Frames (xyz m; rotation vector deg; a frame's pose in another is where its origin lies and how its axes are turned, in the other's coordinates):
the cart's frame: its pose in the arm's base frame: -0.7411 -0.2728 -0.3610 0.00 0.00 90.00
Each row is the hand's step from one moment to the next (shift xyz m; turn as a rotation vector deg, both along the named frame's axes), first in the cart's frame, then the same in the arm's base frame.
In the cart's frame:
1: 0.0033 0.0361 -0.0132 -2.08 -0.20 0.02
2: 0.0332 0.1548 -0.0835 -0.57 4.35 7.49
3: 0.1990 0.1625 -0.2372 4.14 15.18 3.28
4: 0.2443 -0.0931 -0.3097 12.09 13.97 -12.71
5: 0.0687 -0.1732 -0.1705 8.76 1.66 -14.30
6: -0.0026 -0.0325 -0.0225 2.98 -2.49 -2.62
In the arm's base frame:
1: -0.0361 0.0033 -0.0132 0.20 -2.08 0.02
2: -0.1548 0.0332 -0.0835 -4.35 -0.57 7.49
3: -0.1625 0.1990 -0.2372 -15.18 4.14 3.28
4: 0.0931 0.2443 -0.3097 -13.97 12.09 -12.71
5: 0.1732 0.0687 -0.1705 -1.66 8.76 -14.30
6: 0.0325 -0.0026 -0.0225 2.49 2.98 -2.62

